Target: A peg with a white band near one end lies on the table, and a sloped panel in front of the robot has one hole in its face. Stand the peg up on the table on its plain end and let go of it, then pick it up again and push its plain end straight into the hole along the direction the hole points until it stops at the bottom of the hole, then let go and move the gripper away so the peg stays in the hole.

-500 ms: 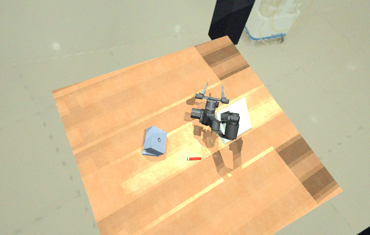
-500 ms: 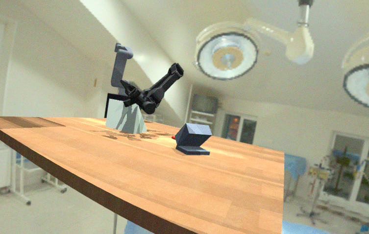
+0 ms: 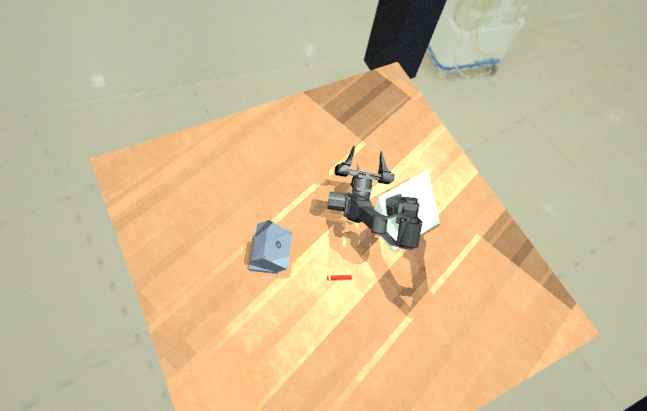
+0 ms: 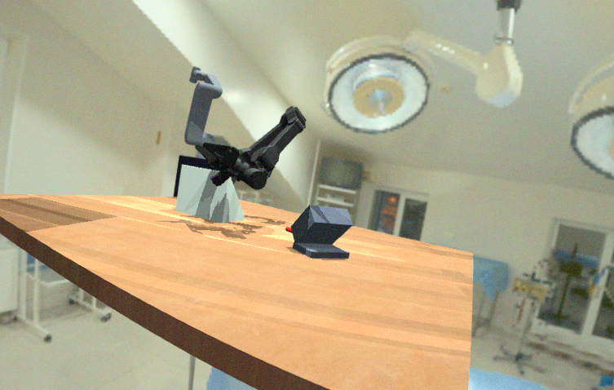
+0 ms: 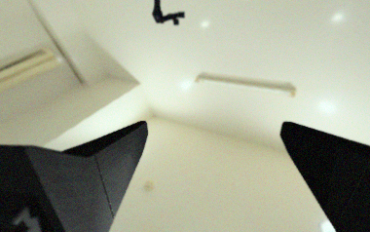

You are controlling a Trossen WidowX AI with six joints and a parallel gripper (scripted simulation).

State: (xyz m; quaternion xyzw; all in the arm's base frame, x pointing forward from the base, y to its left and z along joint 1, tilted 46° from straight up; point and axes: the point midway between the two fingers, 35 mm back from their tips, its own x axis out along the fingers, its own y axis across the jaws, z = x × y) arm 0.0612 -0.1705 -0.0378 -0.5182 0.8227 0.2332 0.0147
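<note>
Now: gripper tip 23 cm short of the red peg, 29 cm to the right of it and 24 cm above it. Also, from my gripper tip: blue-grey sloped panel: 39 cm ahead, 13 cm to the left, 17 cm below.
</note>
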